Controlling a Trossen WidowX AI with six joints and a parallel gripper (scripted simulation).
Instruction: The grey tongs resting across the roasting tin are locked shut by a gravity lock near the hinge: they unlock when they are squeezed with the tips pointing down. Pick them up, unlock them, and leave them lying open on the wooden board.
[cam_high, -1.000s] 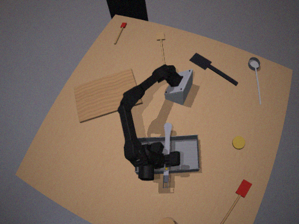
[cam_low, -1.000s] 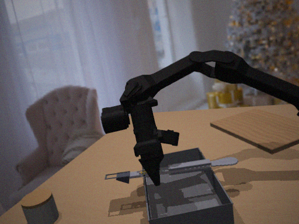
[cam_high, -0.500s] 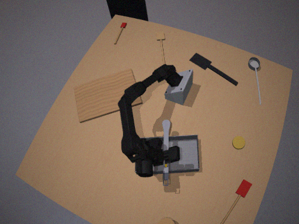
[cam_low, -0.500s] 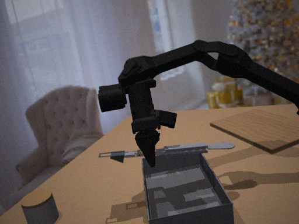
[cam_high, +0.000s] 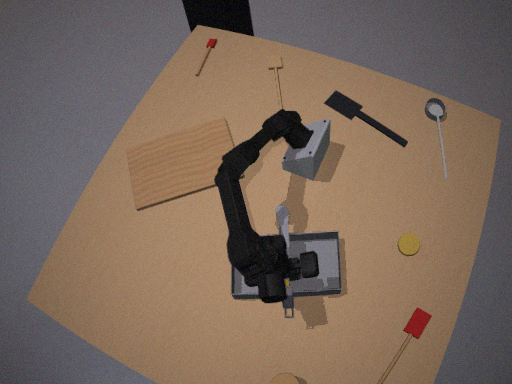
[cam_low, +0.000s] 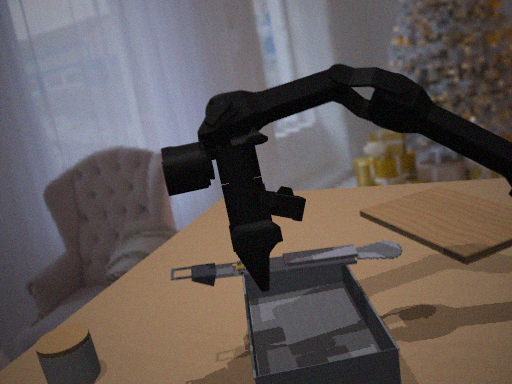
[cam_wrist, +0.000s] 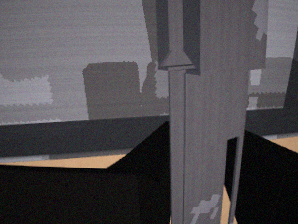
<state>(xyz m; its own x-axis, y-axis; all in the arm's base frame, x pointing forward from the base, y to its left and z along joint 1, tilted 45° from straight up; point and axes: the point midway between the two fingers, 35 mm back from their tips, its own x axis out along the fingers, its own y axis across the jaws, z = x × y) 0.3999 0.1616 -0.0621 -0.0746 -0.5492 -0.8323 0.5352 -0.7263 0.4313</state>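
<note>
My gripper tip is 4 cm past the grey roasting tin, 4 cm to the left of it and 7 cm above it. The rest, counted from my gripper tip: wooden board: 20 cm behind, 51 cm to the right, 9 cm below; then red-headed spatula: 1 cm ahead, 39 cm to the left, 9 cm below; then yellow lock piece: 3 cm ahead, 1 cm to the left, 4 cm above.
</note>
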